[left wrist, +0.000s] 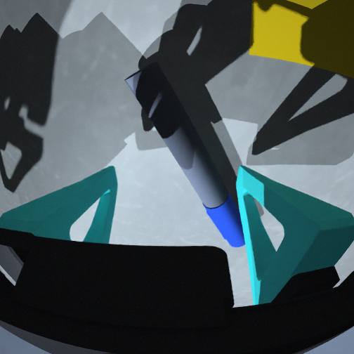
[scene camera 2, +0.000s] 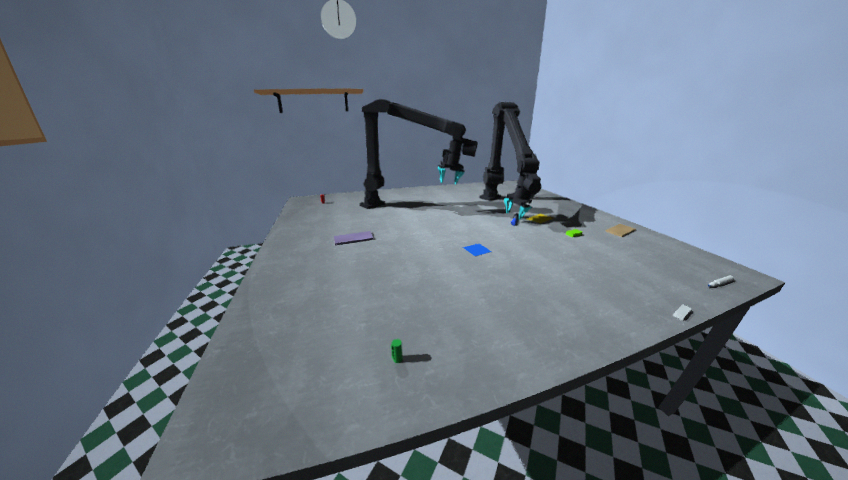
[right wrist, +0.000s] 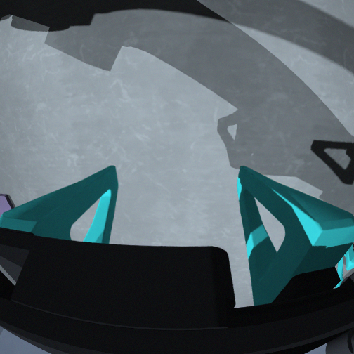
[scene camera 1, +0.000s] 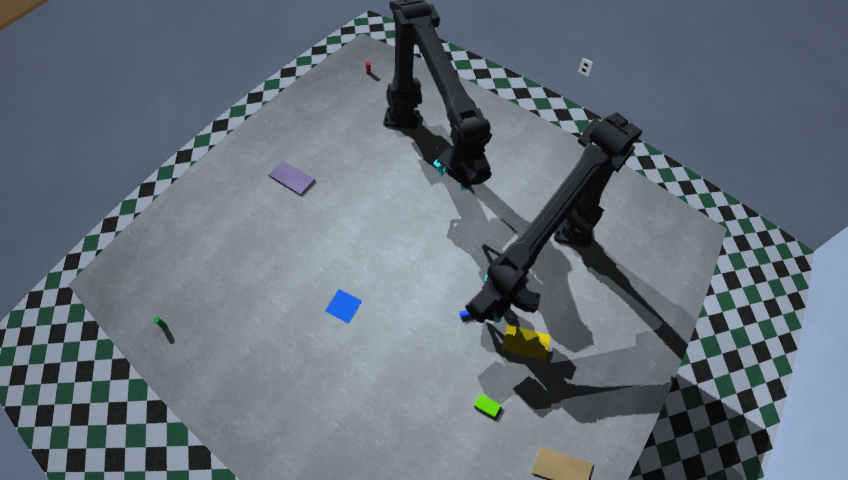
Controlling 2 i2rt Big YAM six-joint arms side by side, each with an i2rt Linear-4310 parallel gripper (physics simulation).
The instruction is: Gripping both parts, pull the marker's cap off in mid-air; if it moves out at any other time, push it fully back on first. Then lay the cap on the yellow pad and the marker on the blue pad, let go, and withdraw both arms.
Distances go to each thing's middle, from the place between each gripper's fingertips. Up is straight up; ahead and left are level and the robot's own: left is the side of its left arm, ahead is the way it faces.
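Scene:
Yellow pad [scene camera 1: 518, 340]: 150 mm below my right hand, 190 mm ahead of it, 430 mm to the left of it.
Yellow pad again: my left hand 20 mm above it, 10 mm short of it, 150 mm to the right of it.

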